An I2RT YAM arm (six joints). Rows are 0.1 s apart.
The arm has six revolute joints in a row. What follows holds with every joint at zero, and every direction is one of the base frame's. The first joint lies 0.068 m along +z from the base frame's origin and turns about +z. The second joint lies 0.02 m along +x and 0.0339 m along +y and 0.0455 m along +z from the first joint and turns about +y. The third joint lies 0.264 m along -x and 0.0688 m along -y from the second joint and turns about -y. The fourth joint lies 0.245 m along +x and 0.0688 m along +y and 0.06 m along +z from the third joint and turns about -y. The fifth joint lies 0.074 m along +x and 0.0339 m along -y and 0.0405 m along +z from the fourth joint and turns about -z. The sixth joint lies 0.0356 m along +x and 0.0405 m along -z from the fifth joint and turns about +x. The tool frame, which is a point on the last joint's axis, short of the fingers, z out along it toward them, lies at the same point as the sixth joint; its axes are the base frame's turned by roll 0, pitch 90 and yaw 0 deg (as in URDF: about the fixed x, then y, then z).
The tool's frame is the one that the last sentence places.
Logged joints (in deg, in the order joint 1, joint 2, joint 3, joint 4, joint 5, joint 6), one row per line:
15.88 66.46 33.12 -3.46 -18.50 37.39
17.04 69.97 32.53 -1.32 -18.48 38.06
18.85 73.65 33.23 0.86 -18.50 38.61
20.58 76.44 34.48 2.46 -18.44 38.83
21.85 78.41 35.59 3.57 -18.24 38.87
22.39 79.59 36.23 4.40 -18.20 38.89
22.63 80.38 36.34 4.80 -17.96 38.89
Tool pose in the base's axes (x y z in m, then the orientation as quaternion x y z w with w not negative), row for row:
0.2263 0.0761 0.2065 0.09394 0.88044 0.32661 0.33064
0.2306 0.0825 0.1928 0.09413 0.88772 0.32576 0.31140
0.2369 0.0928 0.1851 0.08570 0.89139 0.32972 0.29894
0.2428 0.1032 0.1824 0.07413 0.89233 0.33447 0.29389
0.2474 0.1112 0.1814 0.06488 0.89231 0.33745 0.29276
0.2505 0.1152 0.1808 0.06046 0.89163 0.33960 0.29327
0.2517 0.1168 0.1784 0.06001 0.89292 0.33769 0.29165
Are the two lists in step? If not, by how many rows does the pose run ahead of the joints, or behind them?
They are in step.
